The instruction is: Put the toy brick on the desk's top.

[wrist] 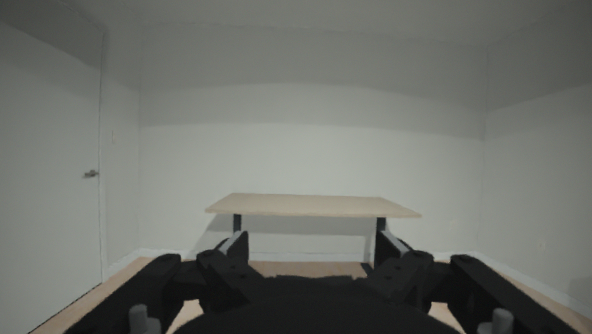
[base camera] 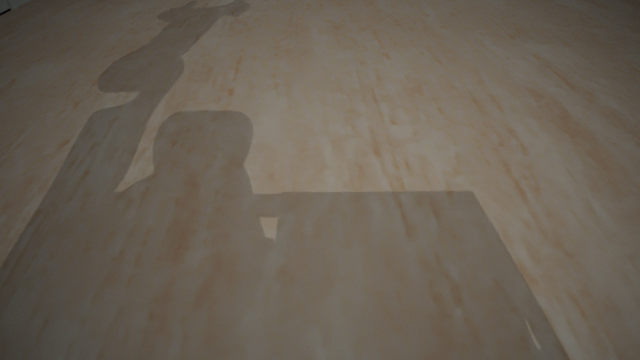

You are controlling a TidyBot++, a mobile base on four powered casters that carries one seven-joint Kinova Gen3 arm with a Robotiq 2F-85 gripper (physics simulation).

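Frame: origin at the arm's base, x left, y back, z up, level; millimetres.
Seen in the pictures: gripper, fingertip midpoint: (wrist: 311, 245).
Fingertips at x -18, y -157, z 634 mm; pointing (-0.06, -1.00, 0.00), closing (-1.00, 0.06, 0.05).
Observation:
A point is followed by its place in that frame.
The desk (wrist: 315, 205) {x -184, y -1806, z 323 mm} shows in the wrist view, some way ahead near the far wall. It has a light wooden top and dark legs, and its top shows no object on it that I can make out. My gripper (wrist: 311, 245) {x -18, y -157, z 635 mm} is open, with its two fingers wide apart and nothing between them. The fingers are level and point toward the desk, well short of it. The lower part of the desk is partly hidden behind the gripper. The toy brick does not show in the base camera view or in the wrist view.
A white door (wrist: 50, 175) {x 1539, y -1343, z 533 mm} with a handle (wrist: 91, 174) {x 1504, y -1618, z 521 mm} is in the left wall. The back wall (wrist: 310, 150) {x -167, y -2375, z 777 mm} stands behind the desk, and another wall (wrist: 540, 190) {x -2192, y -1838, z 489 mm} runs along the right. The wooden floor (base camera: 400, 125) {x -127, y -618, z -397 mm} carries the shadow of the base and arm.

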